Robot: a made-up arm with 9 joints. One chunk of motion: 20 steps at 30 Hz.
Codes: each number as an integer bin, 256 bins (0 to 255) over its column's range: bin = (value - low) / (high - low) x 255, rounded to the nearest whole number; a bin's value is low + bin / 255 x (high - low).
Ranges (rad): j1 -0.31..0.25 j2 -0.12..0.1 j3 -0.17..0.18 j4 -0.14..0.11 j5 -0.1..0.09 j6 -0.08..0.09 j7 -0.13..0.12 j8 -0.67..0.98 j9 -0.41..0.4
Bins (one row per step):
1: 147 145 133 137 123 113 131 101 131
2: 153 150 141 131 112 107 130 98 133
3: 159 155 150 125 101 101 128 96 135
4: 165 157 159 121 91 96 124 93 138
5: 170 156 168 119 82 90 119 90 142
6: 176 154 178 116 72 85 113 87 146
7: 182 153 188 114 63 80 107 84 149
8: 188 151 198 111 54 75 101 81 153
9: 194 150 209 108 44 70 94 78 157
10: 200 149 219 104 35 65 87 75 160
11: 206 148 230 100 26 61 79 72 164
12: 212 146 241 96 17 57 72 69 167
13: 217 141 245 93 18 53 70 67 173
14: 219 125 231 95 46 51 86 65 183
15: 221 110 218 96 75 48 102 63 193
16: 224 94 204 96 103 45 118 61 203
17: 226 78 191 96 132 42 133 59 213
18: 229 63 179 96 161 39 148 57 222
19: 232 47 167 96 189 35 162 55 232
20: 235 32 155 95 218 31 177 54 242
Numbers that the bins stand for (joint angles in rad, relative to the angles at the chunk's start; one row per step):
1: 0.0128 0.0051 0.0125 -0.0057 -0.0084 -0.0047 -0.0016 -0.0165 0.0061
2: 0.0260 0.0094 0.0235 -0.0116 -0.0165 -0.0087 -0.0025 -0.0359 0.0125
3: 0.0392 0.0137 0.0359 -0.0175 -0.0247 -0.0127 -0.0045 -0.0488 0.0188
4: 0.0524 0.0155 0.0482 -0.0214 -0.0322 -0.0160 -0.0084 -0.0682 0.0284
5: 0.0633 0.0146 0.0606 -0.0233 -0.0389 -0.0200 -0.0133 -0.0876 0.0411
6: 0.0765 0.0129 0.0743 -0.0263 -0.0464 -0.0233 -0.0192 -0.1071 0.0538
7: 0.0897 0.0120 0.0880 -0.0282 -0.0531 -0.0267 -0.0251 -0.1265 0.0633
8: 0.1029 0.0103 0.1018 -0.0312 -0.0598 -0.0300 -0.0310 -0.1459 0.0760
9: 0.1160 0.0094 0.1169 -0.0341 -0.0672 -0.0333 -0.0378 -0.1653 0.0887
10: 0.1292 0.0085 0.1306 -0.0380 -0.0739 -0.0367 -0.0447 -0.1847 0.0982
11: 0.1424 0.0077 0.1457 -0.0420 -0.0806 -0.0393 -0.0525 -0.2041 0.1109
12: 0.1556 0.0060 0.1608 -0.0459 -0.0873 -0.0420 -0.0594 -0.2235 0.1205
13: 0.1665 0.0016 0.1663 -0.0488 -0.0866 -0.0447 -0.0614 -0.2365 0.1395
14: 0.1709 -0.0122 0.1471 -0.0469 -0.0657 -0.0460 -0.0457 -0.2494 0.1713
15: 0.1753 -0.0251 0.1292 -0.0459 -0.0441 -0.0480 -0.0300 -0.2624 0.2031
16: 0.1819 -0.0389 0.1100 -0.0459 -0.0233 -0.0500 -0.0143 -0.2753 0.2348
17: 0.1863 -0.0527 0.0922 -0.0459 -0.0016 -0.0520 0.0004 -0.2882 0.2666
18: 0.1929 -0.0656 0.0757 -0.0459 0.0200 -0.0540 0.0151 -0.3012 0.2952
19: 0.1995 -0.0795 0.0592 -0.0459 0.0408 -0.0567 0.0288 -0.3141 0.3269
20: 0.2061 -0.0924 0.0427 -0.0469 0.0624 -0.0593 0.0435 -0.3206 0.3587

